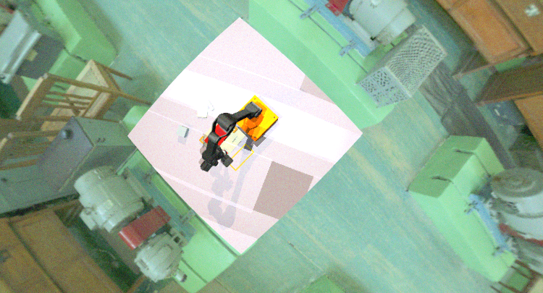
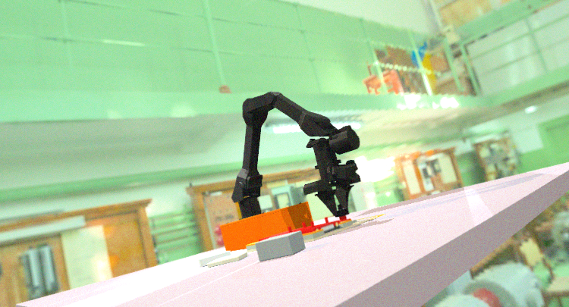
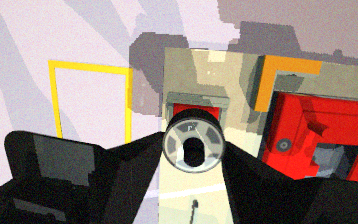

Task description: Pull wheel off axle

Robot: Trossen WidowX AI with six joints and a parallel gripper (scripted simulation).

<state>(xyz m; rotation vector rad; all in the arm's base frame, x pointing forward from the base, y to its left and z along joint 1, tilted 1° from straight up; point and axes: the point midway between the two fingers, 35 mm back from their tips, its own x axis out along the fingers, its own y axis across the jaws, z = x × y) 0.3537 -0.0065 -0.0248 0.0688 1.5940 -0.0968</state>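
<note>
Right now my gripper tip is right at the thin dark upright axle. Round my gripper tip: grey block 34 cm to the right, 8 cm ahead, 2 cm below; then flat white piece 32 cm to the right, 12 cm behind, 3 cm below.
</note>
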